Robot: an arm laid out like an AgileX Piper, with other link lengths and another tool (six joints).
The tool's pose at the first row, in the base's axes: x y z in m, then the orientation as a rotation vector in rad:
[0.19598, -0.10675, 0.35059, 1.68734, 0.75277, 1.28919]
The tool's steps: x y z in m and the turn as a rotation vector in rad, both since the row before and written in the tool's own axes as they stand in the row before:
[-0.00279, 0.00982, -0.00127, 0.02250, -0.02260, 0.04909]
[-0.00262, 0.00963, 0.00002, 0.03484, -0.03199, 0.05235]
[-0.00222, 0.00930, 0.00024, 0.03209, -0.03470, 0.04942]
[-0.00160, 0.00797, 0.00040, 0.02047, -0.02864, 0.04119]
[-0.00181, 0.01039, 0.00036, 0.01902, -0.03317, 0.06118]
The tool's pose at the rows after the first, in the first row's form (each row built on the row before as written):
[0.19362, -0.11319, 0.35826, 1.74532, 0.71902, 1.29754]
[0.19256, -0.12013, 0.36536, 1.81977, 0.68564, 1.29621]
[0.19193, -0.12704, 0.37194, 1.89150, 0.64981, 1.28932]
[0.19172, -0.13310, 0.37737, 1.94571, 0.61437, 1.28352]
[0.19138, -0.14106, 0.38429, 2.01129, 0.55635, 1.28429]

